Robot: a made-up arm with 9 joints.
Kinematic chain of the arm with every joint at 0, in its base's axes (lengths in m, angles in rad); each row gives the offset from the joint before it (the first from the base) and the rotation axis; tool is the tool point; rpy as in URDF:
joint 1: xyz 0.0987 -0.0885 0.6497 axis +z
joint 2: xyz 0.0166 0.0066 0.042 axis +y
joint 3: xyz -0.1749 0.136 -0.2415 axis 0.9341 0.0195 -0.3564
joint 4: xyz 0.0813 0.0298 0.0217 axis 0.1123 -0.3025 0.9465
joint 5: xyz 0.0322 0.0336 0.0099 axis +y
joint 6: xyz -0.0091 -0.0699 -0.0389 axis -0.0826 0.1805 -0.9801
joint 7: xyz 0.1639 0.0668 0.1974 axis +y
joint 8: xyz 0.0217 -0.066 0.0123 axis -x
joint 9: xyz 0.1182 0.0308 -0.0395 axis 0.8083 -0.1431 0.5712
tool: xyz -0.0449 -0.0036 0.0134 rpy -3.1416 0 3.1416
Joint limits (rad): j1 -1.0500..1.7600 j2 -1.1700..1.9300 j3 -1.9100..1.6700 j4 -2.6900..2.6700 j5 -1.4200..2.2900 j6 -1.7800..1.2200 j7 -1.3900..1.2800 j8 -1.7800..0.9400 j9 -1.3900..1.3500
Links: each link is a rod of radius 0.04 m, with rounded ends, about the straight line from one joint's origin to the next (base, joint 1, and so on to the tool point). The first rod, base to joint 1, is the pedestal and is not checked.
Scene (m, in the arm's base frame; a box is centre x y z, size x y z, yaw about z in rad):
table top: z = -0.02
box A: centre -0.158 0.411 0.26 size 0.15 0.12 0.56 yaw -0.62
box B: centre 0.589 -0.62 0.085 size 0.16 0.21 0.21 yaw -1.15
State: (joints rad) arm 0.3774 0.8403 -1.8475 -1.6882 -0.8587 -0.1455 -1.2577 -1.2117 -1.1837
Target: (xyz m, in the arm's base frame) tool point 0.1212 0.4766 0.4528
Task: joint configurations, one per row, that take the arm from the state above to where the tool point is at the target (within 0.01 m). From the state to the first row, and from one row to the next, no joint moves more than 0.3 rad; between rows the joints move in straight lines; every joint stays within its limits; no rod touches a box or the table.
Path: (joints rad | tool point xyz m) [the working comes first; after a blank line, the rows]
Joints at the target: -0.4859 0.5984 -1.7255 -1.7124 -0.7380 -0.0765 -1.0432 -1.1741 -1.2575
Straight joint move there: touches box A.

1: 0.3158 1.0613 -1.8631 -1.5789 -0.8388 0.0770 -1.0168 -1.0184 -1.1985 | -0.4324 0.2642 0.6120
2: 0.2543 1.2823 -1.8788 -1.4696 -0.8190 0.2994 -0.7760 -0.8252 -1.2133 | -0.3746 0.3380 0.7425
3: 0.1927 1.5033 -1.8944 -1.3603 -0.7991 0.5219 -0.5351 -0.6319 -1.2281 | -0.2611 0.3927 0.8517
4: 0.1311 1.7243 -1.9100 -1.2510 -0.7792 0.7443 -0.2942 -0.4387 -1.2428 | -0.1123 0.4128 0.9194
5: -0.0232 1.4428 -1.8639 -1.3663 -0.7689 0.5391 -0.4815 -0.6225 -1.2465 | -0.1283 0.4585 0.8292
6: -0.1774 1.1614 -1.8177 -1.4817 -0.7586 0.3339 -0.6687 -0.8064 -1.2502 | -0.0931 0.4978 0.7046
7: -0.3317 0.8799 -1.7716 -1.5970 -0.7483 0.1287 -0.8560 -0.9902 -1.2538 | -0.0045 0.5091 0.5710
8: -0.4859 0.5984 -1.7255 -1.7124 -0.7380 -0.0765 -1.0432 -1.1741 -1.2575 | 0.1212 0.4766 0.4528

